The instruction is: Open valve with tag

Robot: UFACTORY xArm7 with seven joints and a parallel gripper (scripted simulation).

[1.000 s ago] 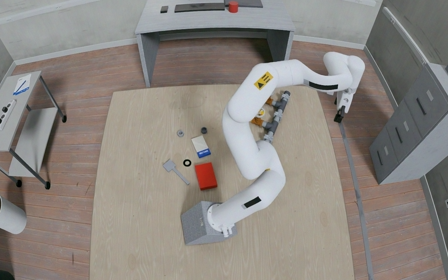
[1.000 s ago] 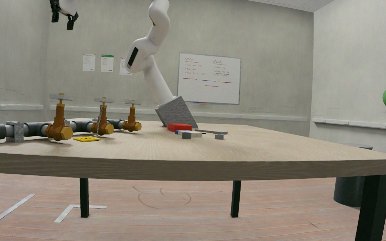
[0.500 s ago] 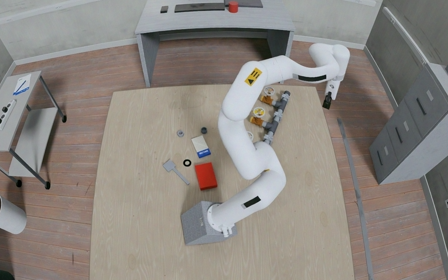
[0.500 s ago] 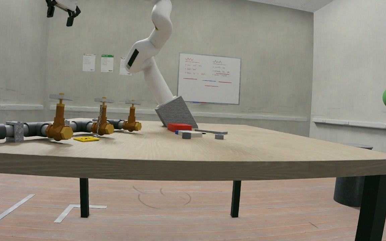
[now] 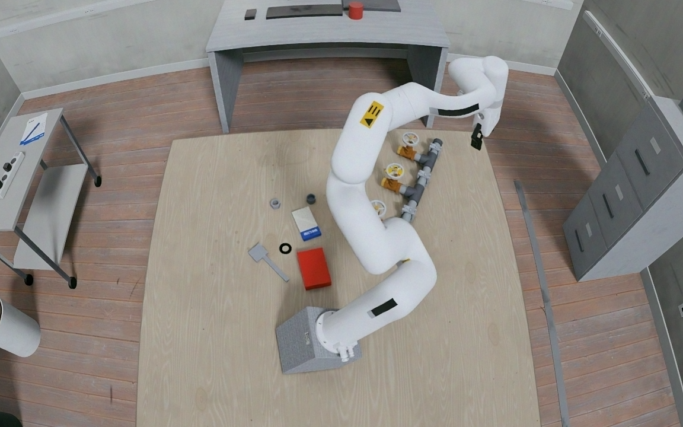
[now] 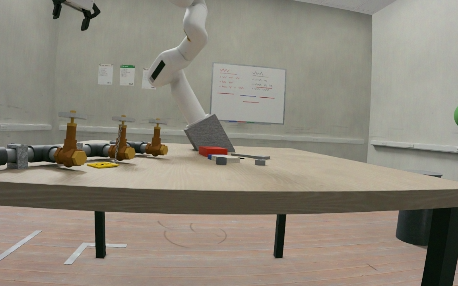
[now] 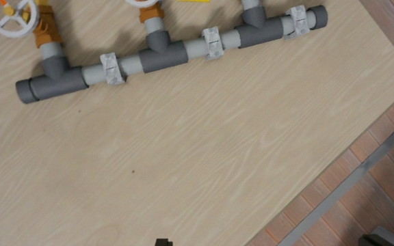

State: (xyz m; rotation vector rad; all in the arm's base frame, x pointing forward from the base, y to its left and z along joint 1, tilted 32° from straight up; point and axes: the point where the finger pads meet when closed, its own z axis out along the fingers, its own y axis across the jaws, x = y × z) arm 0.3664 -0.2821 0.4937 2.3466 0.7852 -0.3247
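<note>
Right now the yellow tag is 22 cm ahead of my hand, 16 cm to the left of it and 41 cm below it. From my hand the other things lie so: blue-and-white box (7 cm ahead, 50 cm to the left, 41 cm below); then red block (10 cm behind, 51 cm to the left, 40 cm below); then grey nut (17 cm ahead, 58 cm to the left, 41 cm below).
</note>
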